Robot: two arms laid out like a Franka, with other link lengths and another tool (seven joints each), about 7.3 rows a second.
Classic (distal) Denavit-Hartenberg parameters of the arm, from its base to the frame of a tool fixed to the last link. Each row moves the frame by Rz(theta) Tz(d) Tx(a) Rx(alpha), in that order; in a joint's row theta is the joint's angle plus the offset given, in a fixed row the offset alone. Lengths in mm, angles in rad.
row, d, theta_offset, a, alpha
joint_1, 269.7, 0, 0, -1.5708
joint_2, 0, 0, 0, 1.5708
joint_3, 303.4, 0, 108.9, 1.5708
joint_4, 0, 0, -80, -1.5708
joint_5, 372.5, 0, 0, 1.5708
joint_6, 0, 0, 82.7, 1.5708
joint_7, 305.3, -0.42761, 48, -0.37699
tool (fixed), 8.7, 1.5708, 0, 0
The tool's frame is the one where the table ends.
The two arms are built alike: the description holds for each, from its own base.
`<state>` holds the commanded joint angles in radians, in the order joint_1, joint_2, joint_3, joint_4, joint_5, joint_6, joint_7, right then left.
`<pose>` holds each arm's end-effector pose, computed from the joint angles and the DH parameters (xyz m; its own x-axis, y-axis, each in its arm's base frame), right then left.
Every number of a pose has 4 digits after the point.
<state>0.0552 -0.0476 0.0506 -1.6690 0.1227 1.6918 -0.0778 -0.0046 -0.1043 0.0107 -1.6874 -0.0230 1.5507 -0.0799</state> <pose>0.6092 0.1216 0.3398 0.5062 -0.8092 0.2983 -0.8215 -0.5577 -0.1188 0.5661 0.0168 0.3405 0.4686 -0.8009 0.3728 -0.8704 -0.4907 0.0400</pose>
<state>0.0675 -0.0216 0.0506 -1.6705 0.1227 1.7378 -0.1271 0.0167 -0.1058 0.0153 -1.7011 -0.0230 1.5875 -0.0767</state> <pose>0.6216 0.1319 0.3299 0.5430 -0.7799 0.3113 -0.7862 -0.6024 -0.1381 0.5737 0.0317 0.3390 0.4780 -0.7897 0.3845 -0.8593 -0.5111 0.0187</pose>
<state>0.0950 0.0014 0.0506 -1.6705 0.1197 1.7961 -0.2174 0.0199 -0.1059 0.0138 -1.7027 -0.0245 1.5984 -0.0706</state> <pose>0.6339 0.1529 0.3243 0.6099 -0.7145 0.3428 -0.7081 -0.6856 -0.1692 0.5768 0.0320 0.3396 0.4711 -0.7912 0.3899 -0.8616 -0.5075 0.0110</pose>
